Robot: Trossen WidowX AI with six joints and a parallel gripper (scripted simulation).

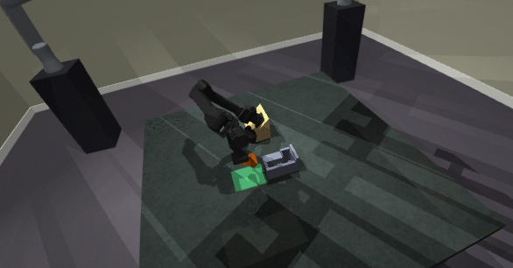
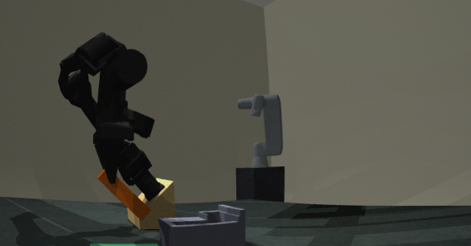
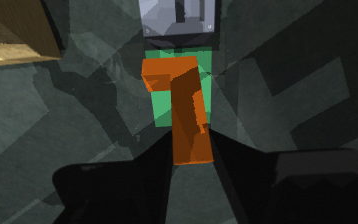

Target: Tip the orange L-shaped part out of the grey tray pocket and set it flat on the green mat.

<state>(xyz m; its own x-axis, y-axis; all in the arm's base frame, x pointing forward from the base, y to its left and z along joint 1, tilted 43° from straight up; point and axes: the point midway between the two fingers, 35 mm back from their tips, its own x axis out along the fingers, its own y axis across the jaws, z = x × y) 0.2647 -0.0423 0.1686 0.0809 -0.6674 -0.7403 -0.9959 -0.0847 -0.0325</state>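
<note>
Now: gripper tip 20 mm to the right of the green mat and 150 mm above it. The rest, counted from my gripper tip: orange L-shaped part 20 mm behind, 30 mm to the left, 30 mm below.
</note>
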